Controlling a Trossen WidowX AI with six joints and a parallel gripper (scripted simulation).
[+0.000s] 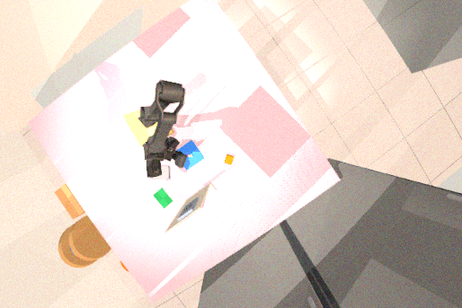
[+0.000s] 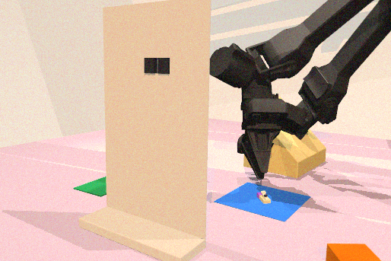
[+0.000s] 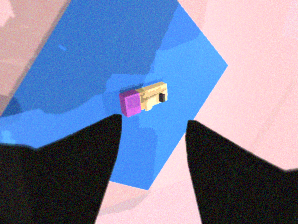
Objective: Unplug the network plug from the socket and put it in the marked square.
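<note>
My gripper tip is now 3 cm above the purple plug, 1 cm to the right of it and 1 cm short of it. Round my gripper tip: beige panel: 20 cm ahead, 10 cm above, 8 cm to the right; blue square: 4 cm below, 1 cm to the left, 1 cm ahead; small orange block: 16 cm to the left, 16 cm ahead, 2 cm below.
</note>
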